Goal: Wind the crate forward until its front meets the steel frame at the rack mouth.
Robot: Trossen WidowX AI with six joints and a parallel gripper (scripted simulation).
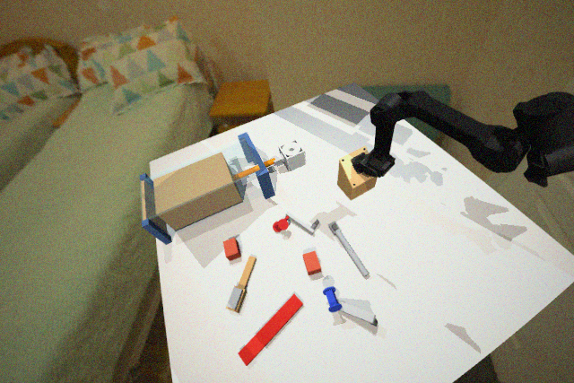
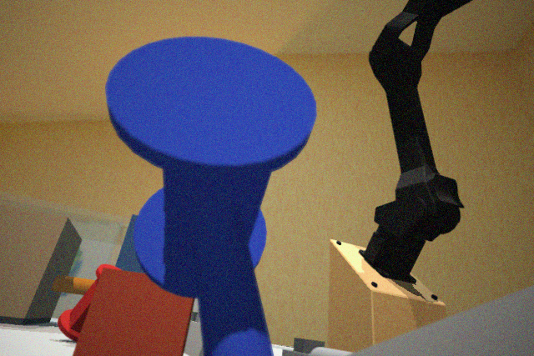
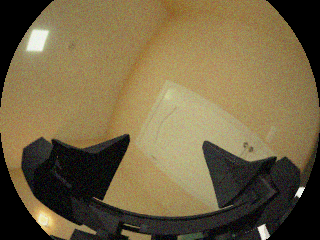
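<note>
Right now the grey crank arm is 45 cm ahead of my gripper tip, 46 cm to the right of it and 61 cm below it. From my gripper tip the other things lie so: red flat bar: 68 cm ahead, 21 cm to the right, 62 cm below; then crank handle with blue knob: 46 cm ahead, 13 cm to the right, 60 cm below; then red grip: 49 cm ahead, 49 cm to the right, 60 cm below.
</note>
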